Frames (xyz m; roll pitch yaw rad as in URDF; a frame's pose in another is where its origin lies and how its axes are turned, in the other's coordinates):
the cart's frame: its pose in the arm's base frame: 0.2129 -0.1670 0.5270 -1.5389 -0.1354 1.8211
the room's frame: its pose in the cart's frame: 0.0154 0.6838 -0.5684 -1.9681 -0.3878 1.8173
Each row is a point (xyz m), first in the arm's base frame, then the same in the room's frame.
Working: the arm's base frame: its pose in the room's frame: 0.1275 -0.6296 -0.3629 -1.6378 -0.6188 2.0397

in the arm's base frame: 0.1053 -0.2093 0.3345
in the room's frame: -0.1726 -0.8067 -0.1500
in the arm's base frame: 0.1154 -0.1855 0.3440
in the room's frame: -0.1897 -0.7903 -0.1640
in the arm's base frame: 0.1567 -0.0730 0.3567
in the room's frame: -0.2392 -0.7041 -0.2322
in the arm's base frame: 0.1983 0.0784 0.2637
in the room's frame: -0.2006 -0.5524 -0.3260
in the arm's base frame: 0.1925 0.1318 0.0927
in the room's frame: -0.0541 -0.4562 -0.3634
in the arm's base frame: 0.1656 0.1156 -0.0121
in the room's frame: 0.0542 -0.4410 -0.3602
